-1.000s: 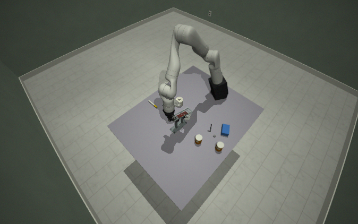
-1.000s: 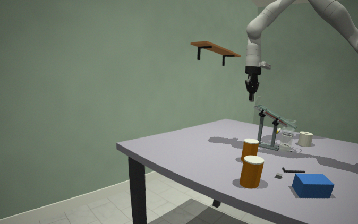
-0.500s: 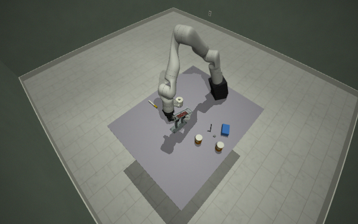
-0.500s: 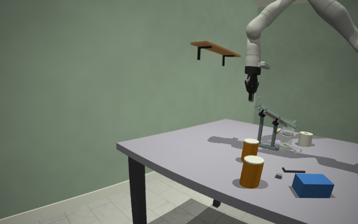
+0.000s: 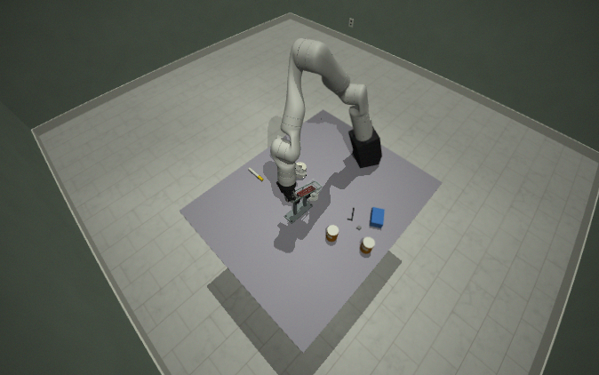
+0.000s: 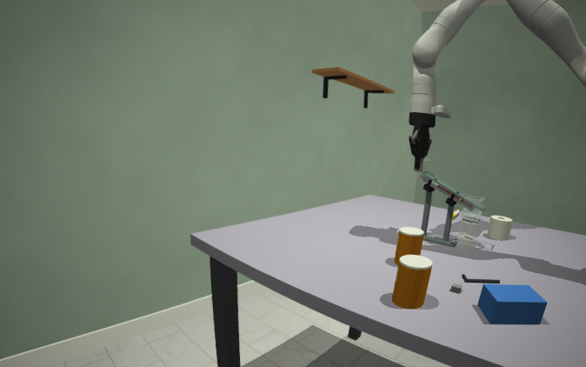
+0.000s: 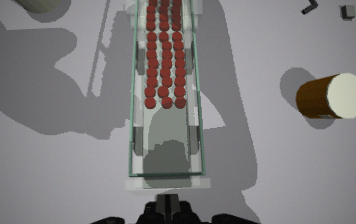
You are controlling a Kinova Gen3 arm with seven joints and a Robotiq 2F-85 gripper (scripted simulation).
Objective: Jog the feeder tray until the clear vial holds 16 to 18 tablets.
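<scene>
Right now my hand is 80 mm past the feeder tray, 50 mm above it and 10 mm to the right of it. The rest, counted from my hand: black hex key 230 mm to the left, 220 mm behind, 190 mm below; clear vial 170 mm behind, 160 mm below, 10 mm to the left; white roll 250 mm behind, 170 mm below, 160 mm to the right.
</scene>
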